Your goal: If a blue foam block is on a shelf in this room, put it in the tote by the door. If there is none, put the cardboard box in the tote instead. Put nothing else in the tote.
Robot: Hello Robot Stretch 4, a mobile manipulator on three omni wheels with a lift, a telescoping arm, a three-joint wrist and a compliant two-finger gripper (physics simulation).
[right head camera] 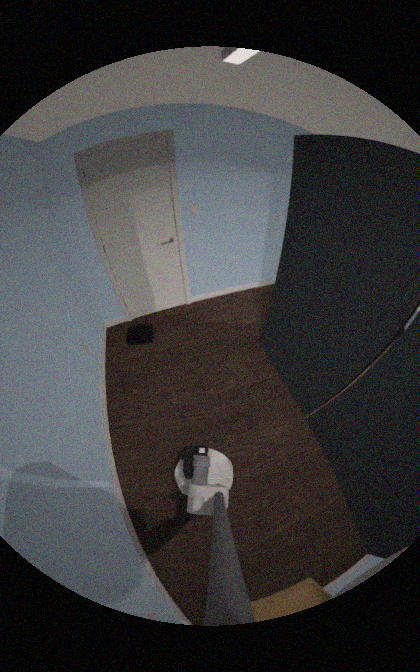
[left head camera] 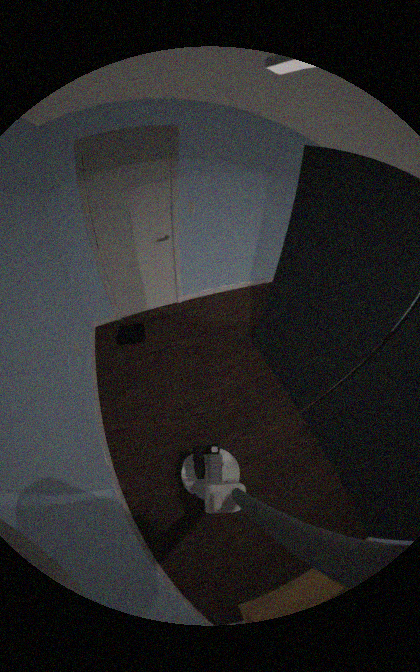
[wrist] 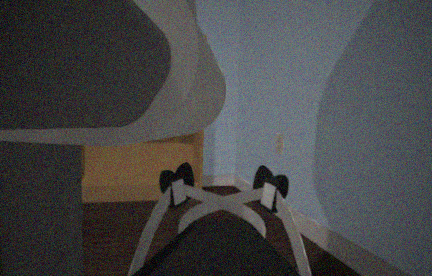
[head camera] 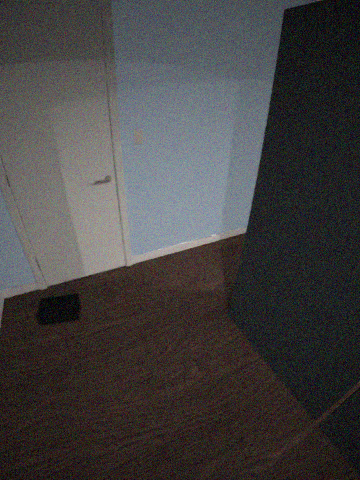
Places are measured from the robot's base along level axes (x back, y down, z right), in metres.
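Where they show: gripper, fingertip midpoint: (left head camera: 203, 500) (wrist: 223, 179).
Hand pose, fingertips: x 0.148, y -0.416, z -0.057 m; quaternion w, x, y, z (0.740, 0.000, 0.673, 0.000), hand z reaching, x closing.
Observation:
After its pixels a point has its place.
My gripper (wrist: 223, 179) @[x 0.148, y -0.416, z -0.057 m] is open in the wrist view, with nothing between its two dark fingertips. A black rectangular object (head camera: 58, 309) @[x -1.386, y 0.024, z -0.908 m] (left head camera: 131, 333) @[x -1.389, y 0.024, z -0.887 m] (right head camera: 140, 334) @[x -1.384, y 0.024, z -0.885 m] lies on the floor in front of the door (head camera: 95, 225) @[x -1.864, y -0.502, z -0.608 m] (left head camera: 155, 265) @[x -1.867, y -0.580, z -0.597 m] (right head camera: 162, 270) @[x -1.866, y -0.547, z -0.601 m]; it is too dark to tell whether it is the tote or a mat. Part of a tan wooden shelf unit (left head camera: 292, 597) (right head camera: 290, 600) (wrist: 140, 170) @[x 1.612, y -0.115, z 0.686 m] shows at the bottom of both side head views and left of the fingers in the wrist view. No blue foam block or cardboard box shows in these views.
Tall dark partition panels (head camera: 310, 200) @[x -0.991, y -1.134, z 0.635 m] (left head camera: 345, 250) @[x -0.887, y -1.311, z 0.680 m] (right head camera: 345, 240) @[x -0.886, y -1.326, z 0.681 m] stand along the right. A pale blue wall (left head camera: 45, 300) @[x -0.882, y -0.931, z -1.211 m] (right head camera: 50, 300) @[x -0.858, y -0.981, z -1.200 m] runs close along the left. In the wrist view, a wall (wrist: 280, 90) @[x 1.343, y -0.666, z -0.242 m] with a small plate (wrist: 280, 143) @[x 1.301, y -0.374, z -0.250 m] stands beyond the fingers. Brown floor (head camera: 150, 375) @[x -0.834, y 0.027, z -0.113 m] reaches to the door.

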